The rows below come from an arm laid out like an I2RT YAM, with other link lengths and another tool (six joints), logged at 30 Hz.
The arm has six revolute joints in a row. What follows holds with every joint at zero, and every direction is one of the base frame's. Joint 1 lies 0.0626 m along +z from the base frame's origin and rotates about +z. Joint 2 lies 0.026 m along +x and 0.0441 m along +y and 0.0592 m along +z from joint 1 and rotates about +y. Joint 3 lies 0.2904 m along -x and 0.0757 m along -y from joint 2 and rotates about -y. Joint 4 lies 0.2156 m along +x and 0.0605 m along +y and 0.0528 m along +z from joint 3 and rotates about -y. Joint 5 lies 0.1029 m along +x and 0.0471 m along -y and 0.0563 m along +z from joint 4 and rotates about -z. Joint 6 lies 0.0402 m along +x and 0.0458 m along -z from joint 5 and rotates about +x. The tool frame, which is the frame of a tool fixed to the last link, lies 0.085 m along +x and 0.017 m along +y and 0.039 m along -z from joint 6; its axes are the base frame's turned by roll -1.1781, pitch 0.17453 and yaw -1.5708 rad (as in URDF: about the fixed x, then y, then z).
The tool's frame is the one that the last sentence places.
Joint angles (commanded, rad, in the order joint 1, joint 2, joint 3, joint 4, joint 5, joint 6), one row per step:
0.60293, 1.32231, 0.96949, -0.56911, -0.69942, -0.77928
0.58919, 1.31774, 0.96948, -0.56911, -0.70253, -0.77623
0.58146, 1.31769, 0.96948, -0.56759, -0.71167, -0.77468
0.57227, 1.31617, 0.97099, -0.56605, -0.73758, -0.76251
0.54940, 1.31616, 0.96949, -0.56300, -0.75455, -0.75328
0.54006, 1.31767, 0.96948, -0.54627, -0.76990, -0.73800
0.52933, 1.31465, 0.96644, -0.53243, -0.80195, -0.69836
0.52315, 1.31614, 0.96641, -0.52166, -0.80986, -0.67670
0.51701, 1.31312, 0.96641, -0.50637, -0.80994, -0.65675
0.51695, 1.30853, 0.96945, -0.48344, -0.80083, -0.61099
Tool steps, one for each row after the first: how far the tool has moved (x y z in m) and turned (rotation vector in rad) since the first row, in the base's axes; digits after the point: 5 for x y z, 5 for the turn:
0.00203, -0.00273, 0.00135, 0.00467, 0.00004, -0.01371
0.00286, -0.00354, 0.00204, 0.01160, 0.00401, -0.01682
0.00215, -0.00340, 0.00469, 0.03141, 0.02133, -0.01745
0.00486, -0.00678, 0.00563, 0.04385, 0.03448, -0.03534
0.00729, -0.00601, 0.00809, 0.06247, 0.04043, -0.04365
0.00620, -0.00515, 0.01183, 0.09132, 0.07460, -0.05634
0.00754, -0.00478, 0.01339, 0.10177, 0.08771, -0.06920
0.00999, -0.00468, 0.01607, 0.11220, 0.08834, -0.08534
0.01260, -0.00268, 0.02089, 0.12448, 0.09643, -0.11504

